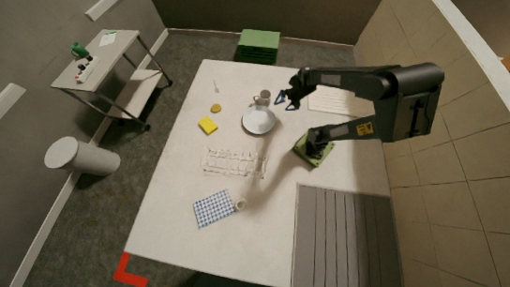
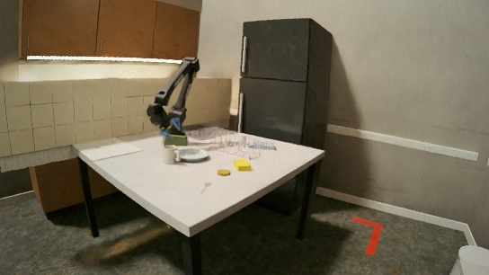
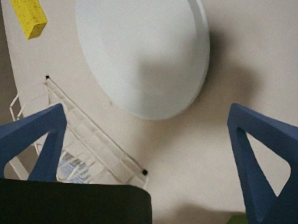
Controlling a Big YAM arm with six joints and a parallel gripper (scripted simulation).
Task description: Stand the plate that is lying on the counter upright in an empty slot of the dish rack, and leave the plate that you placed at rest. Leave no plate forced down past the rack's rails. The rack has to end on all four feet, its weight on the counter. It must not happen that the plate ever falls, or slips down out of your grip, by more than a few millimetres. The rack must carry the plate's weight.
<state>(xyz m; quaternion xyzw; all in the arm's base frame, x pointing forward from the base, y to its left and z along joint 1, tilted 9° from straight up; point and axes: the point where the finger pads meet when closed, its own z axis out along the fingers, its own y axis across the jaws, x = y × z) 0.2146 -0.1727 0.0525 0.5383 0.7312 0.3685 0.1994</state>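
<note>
Right now the white mug is 110 mm ahead of my hand, 100 mm to the right of it and 90 mm below it. Round my hand: spoon (470 mm ahead, 170 mm to the right, 130 mm below); then draining mat (400 mm behind, 310 mm to the right, 120 mm below); then yellow disc (400 mm ahead, 120 mm below, 10 mm to the left).
</note>
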